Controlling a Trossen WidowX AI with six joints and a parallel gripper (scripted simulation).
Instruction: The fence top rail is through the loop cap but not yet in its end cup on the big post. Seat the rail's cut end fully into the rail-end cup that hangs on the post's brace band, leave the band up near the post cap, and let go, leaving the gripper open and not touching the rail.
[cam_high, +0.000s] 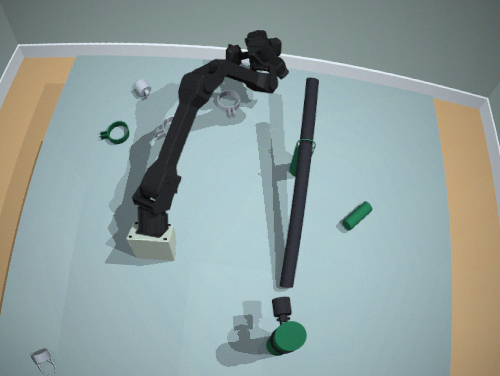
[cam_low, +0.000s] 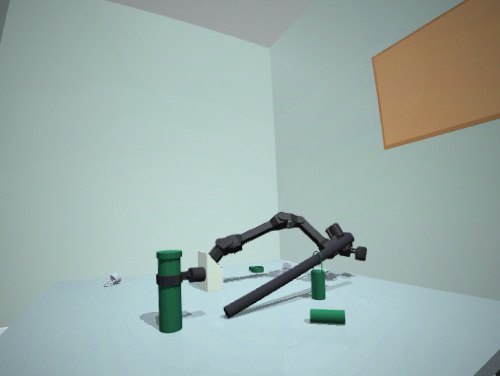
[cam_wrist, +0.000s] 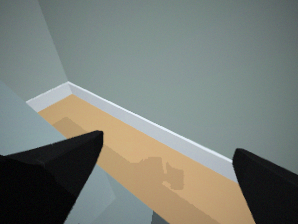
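The rail-end cup is 810 mm to the right of my gripper tip, 250 mm ahead of it and 40 mm above it. Round my gripper tip: green cylinder: 480 mm to the right, 420 mm ahead, 70 mm below; small green post: 370 mm to the right, 240 mm ahead, 20 mm above; white cup: 260 mm behind, 200 mm to the right, 70 mm below.
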